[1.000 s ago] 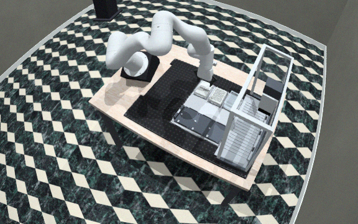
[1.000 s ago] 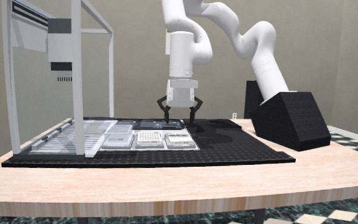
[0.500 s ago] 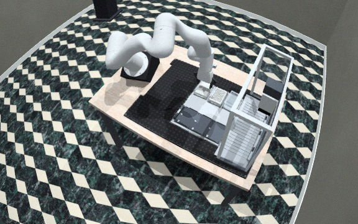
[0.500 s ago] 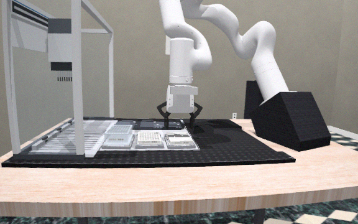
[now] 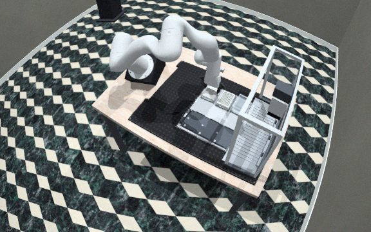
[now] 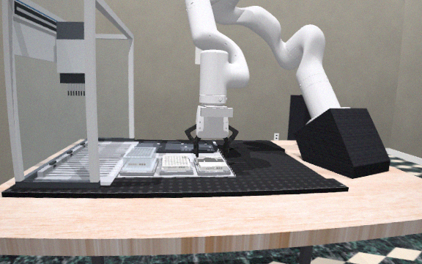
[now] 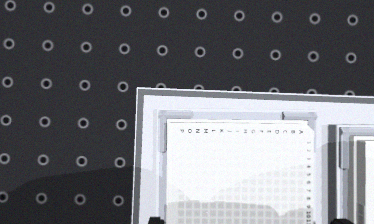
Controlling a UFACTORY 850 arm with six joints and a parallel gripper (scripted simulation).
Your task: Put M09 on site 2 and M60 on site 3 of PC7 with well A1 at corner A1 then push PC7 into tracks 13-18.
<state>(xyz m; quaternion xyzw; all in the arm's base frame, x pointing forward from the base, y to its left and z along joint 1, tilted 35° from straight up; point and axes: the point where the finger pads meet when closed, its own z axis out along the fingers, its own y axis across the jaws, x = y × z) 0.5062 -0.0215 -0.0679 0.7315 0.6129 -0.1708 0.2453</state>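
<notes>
The nest S1 lies 40 mm below my hand. From my hand the other things lie so: dark carrier PC7: 280 mm to the right, 60 mm ahead, 30 mm below; then deep-well block M09: 220 mm ahead, 50 mm to the right, 20 mm below; then nest S3: 220 mm ahead, 50 mm to the right, 40 mm below.
</notes>
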